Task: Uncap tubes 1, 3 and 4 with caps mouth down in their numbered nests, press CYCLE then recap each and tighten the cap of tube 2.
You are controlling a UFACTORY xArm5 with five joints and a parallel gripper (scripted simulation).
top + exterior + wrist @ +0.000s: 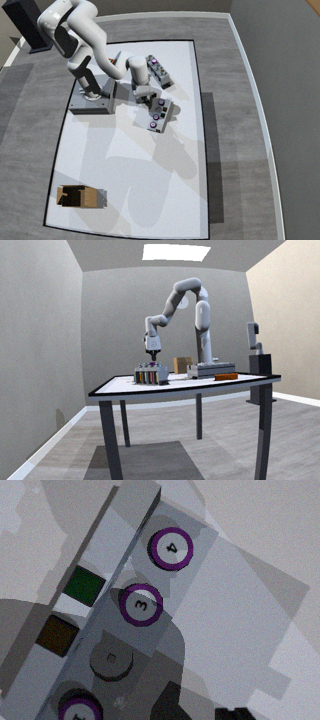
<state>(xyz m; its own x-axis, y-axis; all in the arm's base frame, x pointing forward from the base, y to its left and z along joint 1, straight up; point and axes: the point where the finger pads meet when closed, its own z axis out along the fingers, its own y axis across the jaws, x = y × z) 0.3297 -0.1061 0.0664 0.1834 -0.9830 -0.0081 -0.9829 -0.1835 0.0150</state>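
Now: hand 140 mm to the right of the blue key, 80 mm above it and 50 mm past it. The rest, counted from my hand: green key 90 mm to the left, 80 mm below, 50 mm behind; key housing 110 mm to the left, 100 mm below, 30 mm behind; cardboard box 520 mm to the right, 350 mm behind, 90 mm below.
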